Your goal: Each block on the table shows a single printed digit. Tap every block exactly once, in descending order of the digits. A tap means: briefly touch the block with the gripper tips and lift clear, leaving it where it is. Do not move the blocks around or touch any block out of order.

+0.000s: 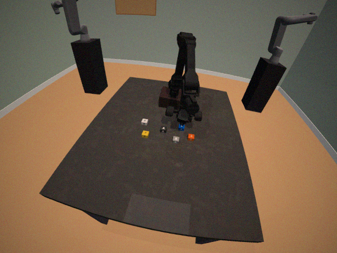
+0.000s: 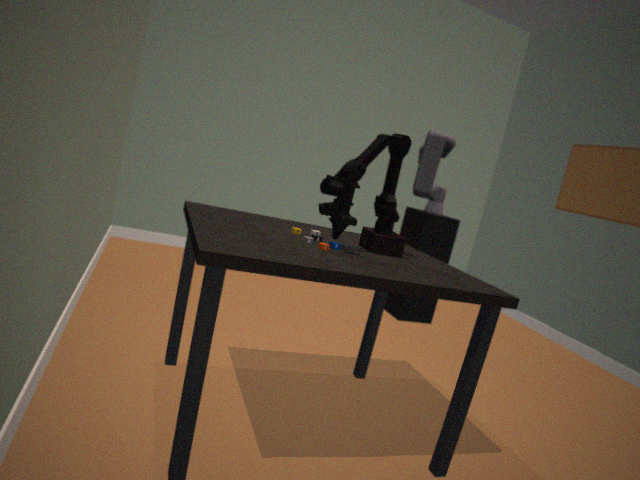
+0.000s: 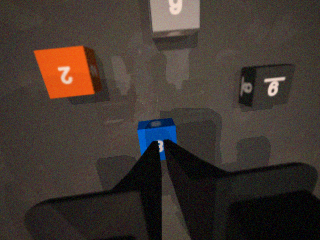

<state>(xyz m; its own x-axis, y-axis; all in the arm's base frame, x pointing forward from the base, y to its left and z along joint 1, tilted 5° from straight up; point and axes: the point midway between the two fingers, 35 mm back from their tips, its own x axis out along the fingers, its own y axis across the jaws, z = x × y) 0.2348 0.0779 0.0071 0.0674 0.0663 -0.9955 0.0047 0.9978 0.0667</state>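
Now: gripper tip 10 mm past the blue block and 20 mm above it. Round my gripper tip: black block: 30 mm ahead, 100 mm to the right, 20 mm below; orange block: 60 mm ahead, 60 mm to the left, 20 mm below; grey block: 90 mm ahead, 20 mm to the right, 20 mm below.
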